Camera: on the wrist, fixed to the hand. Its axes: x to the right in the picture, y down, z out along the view.
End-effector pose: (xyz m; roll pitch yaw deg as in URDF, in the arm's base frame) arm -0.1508 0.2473 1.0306 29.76 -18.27 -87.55
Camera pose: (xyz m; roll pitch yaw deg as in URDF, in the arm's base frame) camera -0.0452 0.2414 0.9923 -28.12 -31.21 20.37
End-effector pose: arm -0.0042 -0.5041 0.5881 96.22 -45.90 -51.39
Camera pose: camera 0.0199 -0.4088 0.6427 -103.52 -38.03 143.45
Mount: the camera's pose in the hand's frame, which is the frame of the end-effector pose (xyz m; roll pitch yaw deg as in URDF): -0.0021 0.0717 -0.0866 -3.69 -5.44 95.04
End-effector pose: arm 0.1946 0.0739 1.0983 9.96 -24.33 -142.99
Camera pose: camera 0.2237 -0.0114 1.0310 -29.38 -11.85 -41.87
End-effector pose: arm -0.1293 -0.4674 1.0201 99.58 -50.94 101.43
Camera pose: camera -0.1879 -0.5480 1.0721 -104.40 -32.57 -60.71
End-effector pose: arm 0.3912 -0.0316 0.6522 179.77 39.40 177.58
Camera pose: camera 0.3407 0.0419 0.7207 137.11 0.84 80.39
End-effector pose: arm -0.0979 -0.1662 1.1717 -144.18 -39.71 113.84
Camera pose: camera 0.0096 -0.1402 1.1921 -137.53 34.16 49.06
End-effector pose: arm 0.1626 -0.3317 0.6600 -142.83 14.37 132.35
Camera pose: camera 0.2406 -0.2548 0.6854 153.65 39.19 23.36
